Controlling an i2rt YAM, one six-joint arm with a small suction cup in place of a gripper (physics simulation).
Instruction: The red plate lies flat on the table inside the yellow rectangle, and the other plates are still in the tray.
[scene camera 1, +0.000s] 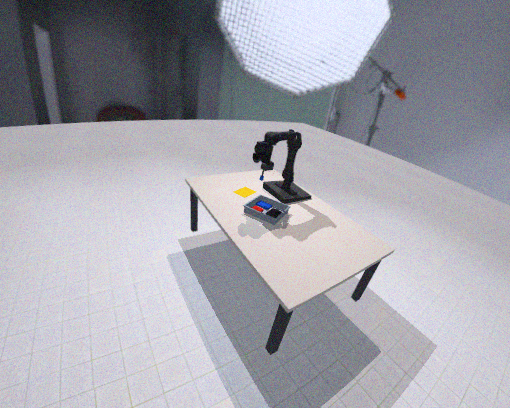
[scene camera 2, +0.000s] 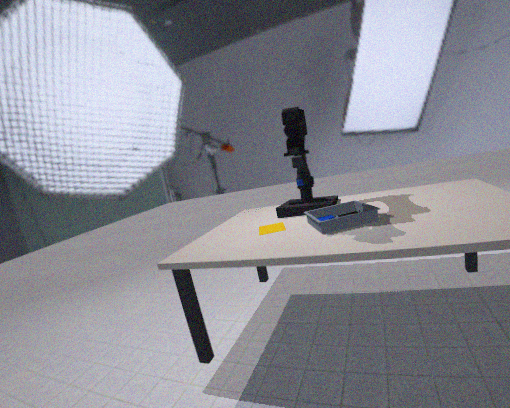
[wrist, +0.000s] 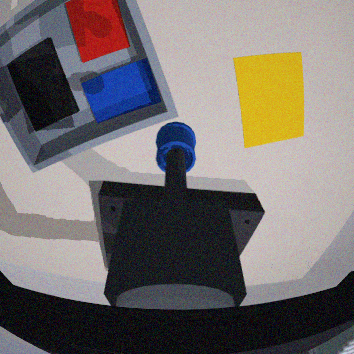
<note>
My suction cup (wrist: 177, 132) carries nothing. The cup is 18 cm from the middle of a blue plate (wrist: 129, 87), above it. A black plate (wrist: 40, 82) rests on a grey tray. A red plate (wrist: 95, 35) sits on the grey tray. I also see a yellow rectangle (wrist: 270, 86).
Scene camera 2 misses the red plate, which is hidden by a grey tray.
</note>
